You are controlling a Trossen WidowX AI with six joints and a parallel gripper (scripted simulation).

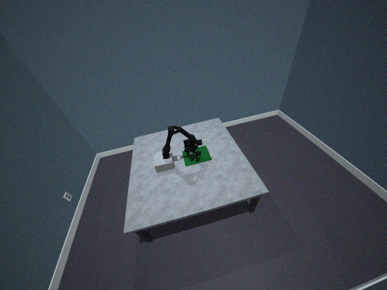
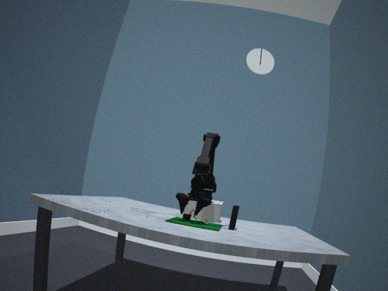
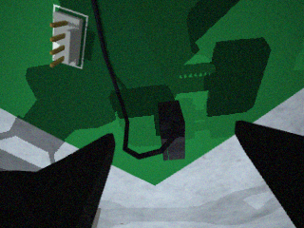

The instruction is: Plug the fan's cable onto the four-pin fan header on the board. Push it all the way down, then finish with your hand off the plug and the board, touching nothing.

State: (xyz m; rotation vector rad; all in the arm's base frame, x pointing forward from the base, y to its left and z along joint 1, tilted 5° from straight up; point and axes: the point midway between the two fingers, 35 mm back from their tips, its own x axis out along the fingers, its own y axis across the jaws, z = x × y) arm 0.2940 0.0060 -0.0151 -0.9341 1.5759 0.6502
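The black fan plug is 1 cm to the right of my gripper tip, 1 cm below it and 1 cm behind it. From my gripper tip the other things lie so: board 6 cm to the left, 5 cm below, 4 cm ahead; then square black fan 22 cm to the left, 3 cm behind, 2 cm above.
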